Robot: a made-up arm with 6 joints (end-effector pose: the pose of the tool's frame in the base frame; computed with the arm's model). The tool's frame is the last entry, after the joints. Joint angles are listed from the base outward.
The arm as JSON. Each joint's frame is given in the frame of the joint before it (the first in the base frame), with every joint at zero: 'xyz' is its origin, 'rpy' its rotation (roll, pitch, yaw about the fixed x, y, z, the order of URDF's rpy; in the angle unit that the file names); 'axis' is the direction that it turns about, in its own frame. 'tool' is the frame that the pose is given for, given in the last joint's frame.
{
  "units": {
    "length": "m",
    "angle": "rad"
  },
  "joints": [
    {
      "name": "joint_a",
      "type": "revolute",
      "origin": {
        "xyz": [
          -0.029,
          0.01,
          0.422
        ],
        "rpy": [
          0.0,
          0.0,
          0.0
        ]
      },
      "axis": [
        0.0,
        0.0,
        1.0
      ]
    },
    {
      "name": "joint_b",
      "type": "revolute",
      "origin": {
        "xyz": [
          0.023,
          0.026,
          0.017
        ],
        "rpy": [
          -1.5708,
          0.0,
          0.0
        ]
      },
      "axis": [
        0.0,
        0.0,
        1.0
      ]
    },
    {
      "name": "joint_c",
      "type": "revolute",
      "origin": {
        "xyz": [
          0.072,
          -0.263,
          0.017
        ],
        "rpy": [
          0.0,
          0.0,
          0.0
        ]
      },
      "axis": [
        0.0,
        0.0,
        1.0
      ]
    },
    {
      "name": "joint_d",
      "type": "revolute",
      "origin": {
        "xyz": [
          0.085,
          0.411,
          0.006
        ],
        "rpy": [
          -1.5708,
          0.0,
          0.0
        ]
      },
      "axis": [
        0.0,
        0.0,
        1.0
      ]
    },
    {
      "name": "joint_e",
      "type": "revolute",
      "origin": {
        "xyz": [
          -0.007,
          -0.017,
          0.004
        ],
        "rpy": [
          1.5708,
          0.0,
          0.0
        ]
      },
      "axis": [
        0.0,
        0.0,
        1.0
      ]
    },
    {
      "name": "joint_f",
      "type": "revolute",
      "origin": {
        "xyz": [
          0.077,
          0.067,
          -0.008
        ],
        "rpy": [
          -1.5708,
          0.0,
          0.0
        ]
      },
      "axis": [
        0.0,
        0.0,
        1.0
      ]
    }
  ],
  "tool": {
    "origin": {
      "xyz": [
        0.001,
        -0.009,
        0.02
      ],
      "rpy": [
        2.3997,
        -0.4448,
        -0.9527
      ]
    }
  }
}
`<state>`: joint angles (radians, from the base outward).
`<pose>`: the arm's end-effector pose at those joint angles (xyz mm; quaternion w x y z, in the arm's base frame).
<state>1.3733 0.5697 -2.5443 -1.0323 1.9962 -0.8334</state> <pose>135.7 618.3 807.2 0.0726 0.6387 0.1411 -0.7529</pose>
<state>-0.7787 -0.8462 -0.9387 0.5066 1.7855 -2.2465</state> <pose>278.4 -146.6 759.7 0.2021 -0.4012 -0.4626 0.7643</pose>
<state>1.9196 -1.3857 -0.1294 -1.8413 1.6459 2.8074</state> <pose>-77.2 280.3 642.3 0.7803 -0.0865 -0.5957 -0.1696</pose>
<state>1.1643 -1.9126 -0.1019 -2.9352 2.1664 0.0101</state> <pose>-13.5 61.8 785.7 0.1632 -0.9257 0.1424 -0.3101</pose>
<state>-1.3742 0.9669 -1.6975 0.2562 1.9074 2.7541</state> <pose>159.0 -532.1 167.8 0.0903 -0.2346 -0.7946 0.5527</pose>
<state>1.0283 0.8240 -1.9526 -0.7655 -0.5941 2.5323</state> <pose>242.5 703.1 523.1 0.8917 0.2934 -0.2321 0.2549</pose>
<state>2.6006 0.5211 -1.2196 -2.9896 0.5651 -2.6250</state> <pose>-580.9 285.1 277.9 0.2838 0.2471 -0.5474 0.7475</pose>
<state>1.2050 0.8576 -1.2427 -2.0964 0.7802 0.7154</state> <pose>132.9 527.3 88.8 0.3070 0.5751 0.4144 -0.6350</pose>
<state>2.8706 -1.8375 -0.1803 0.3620 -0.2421 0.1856</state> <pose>-141.2 6.7 806.0 0.3351 0.6477 -0.5105 0.4557</pose>
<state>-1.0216 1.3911 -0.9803 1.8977 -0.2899 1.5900</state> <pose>13.5 -152.3 -43.3 0.1918 -0.0186 -0.4001 0.8960</pose>
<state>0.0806 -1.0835 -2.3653 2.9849 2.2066 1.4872</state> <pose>-541.6 29.1 973.7 0.2760 -0.0011 -0.2443 0.9296</pose>
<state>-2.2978 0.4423 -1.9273 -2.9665 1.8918 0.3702</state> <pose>-472.0 -506.4 800.8 0.2596 -0.0179 -0.9459 -0.1938</pose>
